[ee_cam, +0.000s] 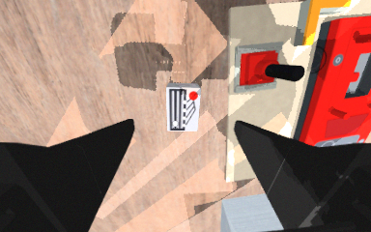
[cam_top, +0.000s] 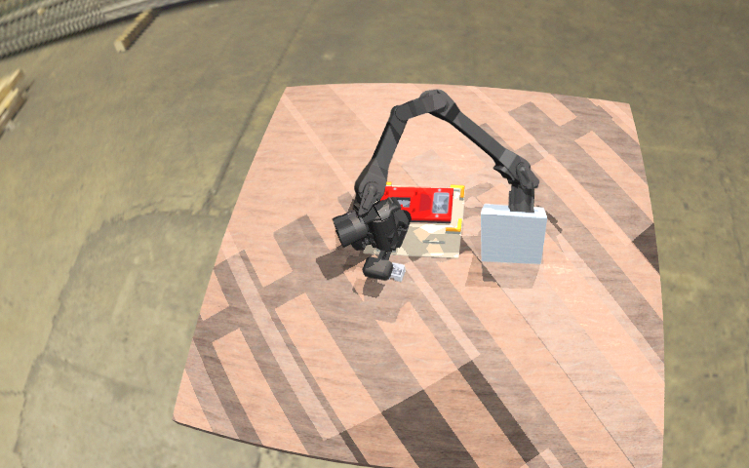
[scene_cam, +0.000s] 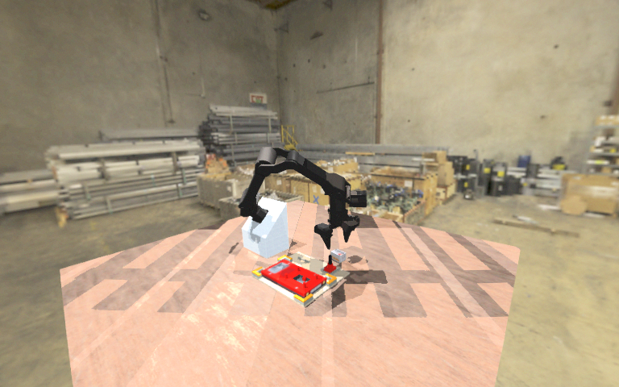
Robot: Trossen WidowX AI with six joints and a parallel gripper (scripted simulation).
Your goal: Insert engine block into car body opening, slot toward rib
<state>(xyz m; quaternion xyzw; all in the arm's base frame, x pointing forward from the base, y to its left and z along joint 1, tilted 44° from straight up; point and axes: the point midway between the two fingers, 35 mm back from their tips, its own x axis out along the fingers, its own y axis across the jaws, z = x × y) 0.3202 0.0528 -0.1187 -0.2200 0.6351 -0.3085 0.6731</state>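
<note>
My gripper tip is 10 mm to the right of the engine block and 40 mm above it. The rest, counted from my gripper tip: beige base plate 20 mm behind, 190 mm to the right, 40 mm below.
</note>
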